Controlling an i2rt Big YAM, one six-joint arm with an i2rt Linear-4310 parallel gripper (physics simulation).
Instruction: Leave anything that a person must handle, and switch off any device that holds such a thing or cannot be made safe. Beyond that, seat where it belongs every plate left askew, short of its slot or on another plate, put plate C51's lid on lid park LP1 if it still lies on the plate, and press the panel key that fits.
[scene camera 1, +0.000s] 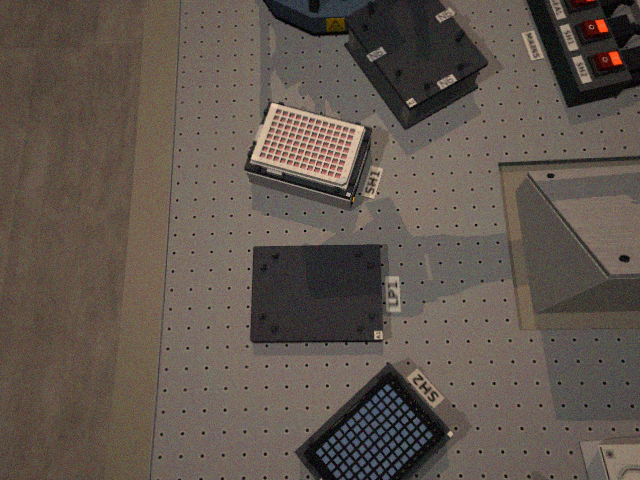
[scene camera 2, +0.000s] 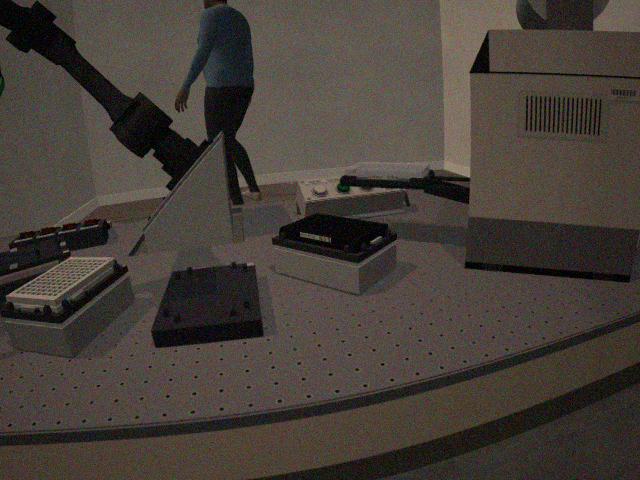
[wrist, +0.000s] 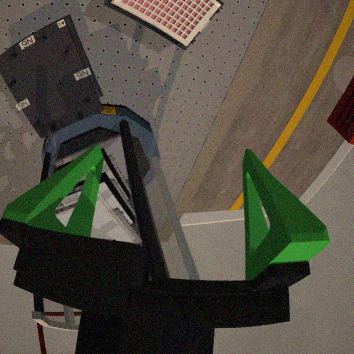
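Seen in the pictures: gripper, fingertip midpoint: (wrist: 169, 152); arm's base, origin of the base link: (scene camera 2: 190, 166).
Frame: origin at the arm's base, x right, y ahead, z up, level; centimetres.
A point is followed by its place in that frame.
Note:
My gripper (wrist: 169, 152) @[x 20.1, y 40.4, z 15.0 cm] is open and empty, high above a blue-rimmed device (wrist: 142, 117) (scene camera 1: 310, 12). A white plate with pink wells (scene camera 1: 310, 144) @[x 10.6, y 42.4, z -6.1 cm] (scene camera 2: 62, 281) @[x 10.2, y 44.3, z -6.1 cm] (wrist: 167, 15) @[x 13.0, y 43.5, z -6.7 cm] lies on shaker SH1 (scene camera 1: 299, 191) @[x 6.0, y 43.9, z -10.4 cm] (scene camera 2: 41, 335) @[x 11.6, y 49.9, z -10.1 cm]; it looks shifted towards one side of the nest, and its exact seating is unclear. A black plate with blue wells (scene camera 1: 377, 439) @[x -23.9, y 33.8, z -6.0 cm] (scene camera 2: 336, 229) @[x -24.5, y 35.6, z -6.1 cm] lies on shaker SH2 (scene camera 2: 320, 268) @[x -21.6, y 38.4, z -10.2 cm]. Lid park LP1 (scene camera 1: 315, 294) @[x -7.7, y 41.3, z -10.5 cm] (scene camera 2: 211, 299) @[x -7.8, y 43.4, z -10.5 cm] bears no lid. The SH1 switch (scene camera 1: 594, 29) @[x 28.0, y 6.0, z -7.8 cm] and SH2 switch (scene camera 1: 606, 60) @[x 23.3, y 5.0, z -7.7 cm] glow orange. Plate labels are unreadable.
A black block nest (scene camera 1: 413, 56) @[x 23.9, y 29.3, z -6.9 cm] (wrist: 50, 75) @[x 25.0, y 29.5, z -6.9 cm] stands beside the blue device. The key panel (scene camera 2: 351, 205) @[x -32.8, y 8.2, z -10.1 cm] has a white key (scene camera 2: 319, 190) @[x -26.2, y 8.9, z -6.2 cm] and a green key (scene camera 2: 343, 187) @[x -31.3, y 8.1, z -6.2 cm]. A tall pale box (scene camera 2: 553, 170) @[x -52.3, y 44.6, z 2.0 cm] stands right. A person (scene camera 2: 227, 56) is behind the arm's mount (scene camera 2: 201, 206) @[x -3.6, y 14.2, z -5.8 cm].

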